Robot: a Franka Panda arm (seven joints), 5 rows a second.
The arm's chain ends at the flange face. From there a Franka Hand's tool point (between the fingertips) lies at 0.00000 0.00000 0.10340 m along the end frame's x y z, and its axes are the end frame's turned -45 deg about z.
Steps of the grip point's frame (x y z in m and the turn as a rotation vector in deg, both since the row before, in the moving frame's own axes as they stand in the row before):
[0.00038 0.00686 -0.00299 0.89 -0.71 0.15]
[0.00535 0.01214 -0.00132 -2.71 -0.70 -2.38]
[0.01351 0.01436 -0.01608 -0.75 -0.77 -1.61]
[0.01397 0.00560 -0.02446 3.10 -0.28 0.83]
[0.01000 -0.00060 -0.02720 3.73 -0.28 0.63]
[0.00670 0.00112 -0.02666 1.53 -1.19 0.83]
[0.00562 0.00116 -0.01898 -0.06 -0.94 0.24]
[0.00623 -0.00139 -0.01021 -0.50 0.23 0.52]
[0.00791 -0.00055 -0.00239 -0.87 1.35 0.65]
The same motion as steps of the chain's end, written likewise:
[0.00716 0.00481 -0.00297 0.13 -1.13 0.15]
[0.00971 0.00051 -0.00120 -2.41 1.42 -2.38]
[0.01971 -0.00134 -0.01606 -1.07 -0.01 -1.61]
[0.01812 -0.00229 -0.02431 1.99 -2.39 0.83]
[0.01174 -0.00307 -0.02698 2.44 -2.84 0.63]
[0.00900 -0.00349 -0.02660 0.24 -1.92 0.83]
[0.00592 -0.00443 -0.01897 -0.71 -0.62 0.24]
[0.00249 -0.00574 -0.01021 -0.19 0.52 0.52]
[0.00237 -0.00539 -0.00235 0.34 1.57 0.65]

